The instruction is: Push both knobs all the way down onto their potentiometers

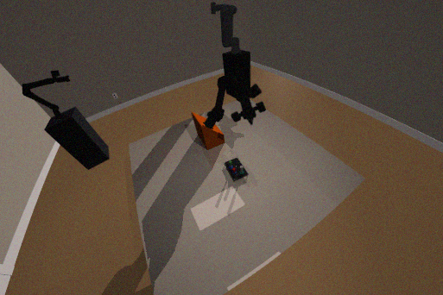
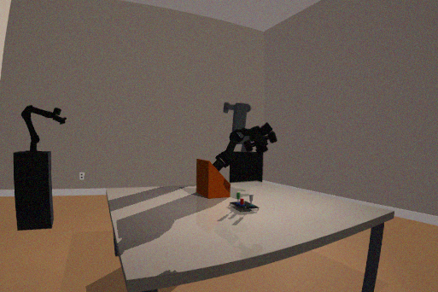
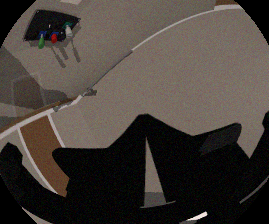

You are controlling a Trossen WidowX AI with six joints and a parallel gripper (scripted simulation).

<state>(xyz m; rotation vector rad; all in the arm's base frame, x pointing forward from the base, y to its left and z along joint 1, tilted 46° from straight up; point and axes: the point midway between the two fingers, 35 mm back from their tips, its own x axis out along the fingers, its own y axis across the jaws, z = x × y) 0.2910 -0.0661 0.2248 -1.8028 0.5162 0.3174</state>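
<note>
My gripper tip is now 40 mm past the green knob, 130 mm to the left of it and 270 mm above it. Also, from my gripper tip: white knob (30 mm ahead, 100 mm to the right, 280 mm below).
</note>
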